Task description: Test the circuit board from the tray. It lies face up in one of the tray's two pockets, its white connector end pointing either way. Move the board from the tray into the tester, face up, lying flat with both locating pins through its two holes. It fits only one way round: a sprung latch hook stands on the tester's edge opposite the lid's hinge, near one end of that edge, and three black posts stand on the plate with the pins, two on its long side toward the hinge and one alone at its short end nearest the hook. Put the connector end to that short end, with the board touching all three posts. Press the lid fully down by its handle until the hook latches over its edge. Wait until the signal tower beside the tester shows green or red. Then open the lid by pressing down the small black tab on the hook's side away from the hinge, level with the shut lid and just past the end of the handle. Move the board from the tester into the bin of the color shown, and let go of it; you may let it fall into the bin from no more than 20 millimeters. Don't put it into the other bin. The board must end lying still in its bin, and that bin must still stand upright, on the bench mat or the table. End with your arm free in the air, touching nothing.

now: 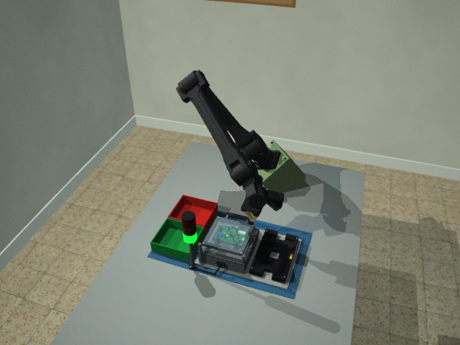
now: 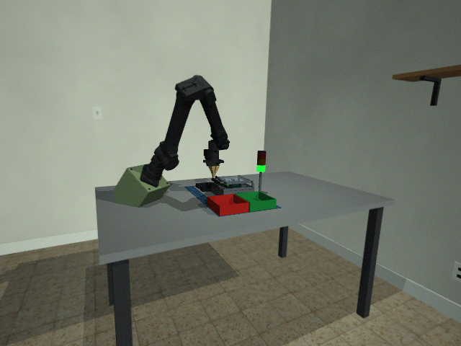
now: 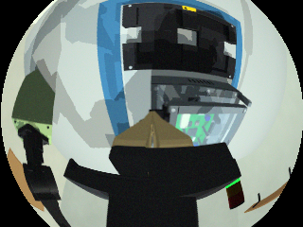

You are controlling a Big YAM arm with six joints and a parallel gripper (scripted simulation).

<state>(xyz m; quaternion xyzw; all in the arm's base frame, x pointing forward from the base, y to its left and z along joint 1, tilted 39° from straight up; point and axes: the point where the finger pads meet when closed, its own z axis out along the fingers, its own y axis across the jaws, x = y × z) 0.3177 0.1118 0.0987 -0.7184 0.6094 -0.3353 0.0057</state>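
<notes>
The latch hook lies 10 mm ahead of my hand and 10 mm below it. Also, from my hand: tester plate (80 mm ahead, 50 mm to the right, 30 mm below); then green circuit board (80 mm ahead, 60 mm to the right, 30 mm below); then clear lid (80 mm ahead, 60 mm to the right, 10 mm below).
</notes>
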